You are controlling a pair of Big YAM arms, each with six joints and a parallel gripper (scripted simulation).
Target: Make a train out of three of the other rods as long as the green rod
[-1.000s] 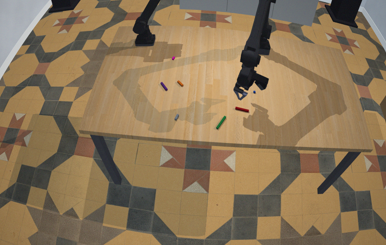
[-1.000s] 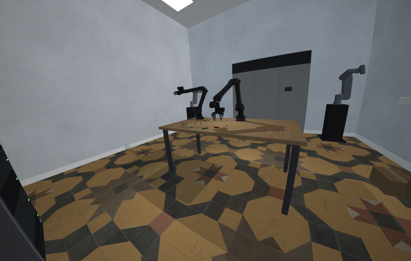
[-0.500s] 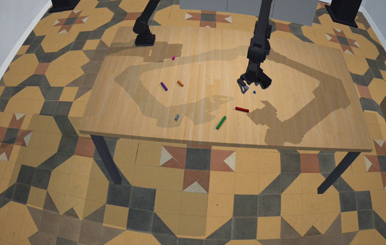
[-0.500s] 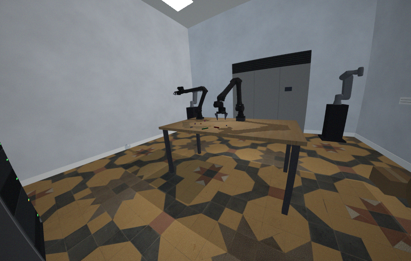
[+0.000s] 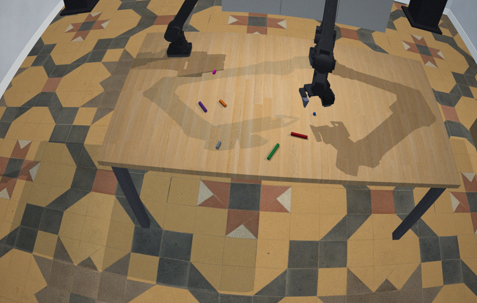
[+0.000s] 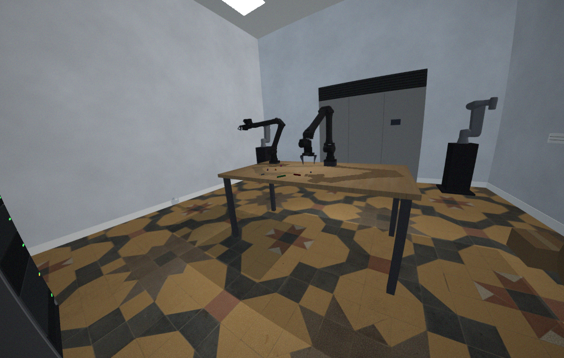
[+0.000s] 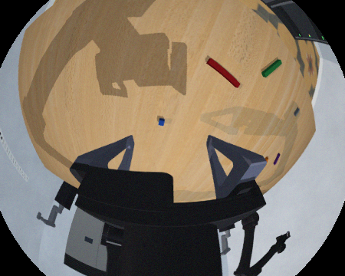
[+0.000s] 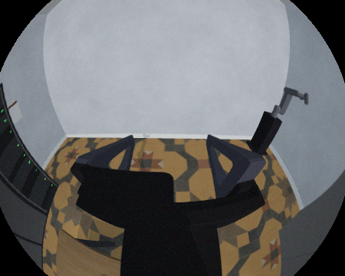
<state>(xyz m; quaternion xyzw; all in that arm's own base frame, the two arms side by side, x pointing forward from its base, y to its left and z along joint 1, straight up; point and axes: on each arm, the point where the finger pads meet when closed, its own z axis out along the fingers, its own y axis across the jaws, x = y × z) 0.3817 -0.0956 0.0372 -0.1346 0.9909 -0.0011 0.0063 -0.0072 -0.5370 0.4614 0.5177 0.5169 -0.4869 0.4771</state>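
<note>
The blue rod is 8 cm below my left hand, 2 cm behind it and 1 cm to the left of it. Also, from my left hand: green rod: 20 cm ahead, 16 cm to the right, 8 cm below; then grey rod: 38 cm to the right, 19 cm ahead, 8 cm below; then red rod: 11 cm ahead, 8 cm below, 6 cm to the right.
</note>
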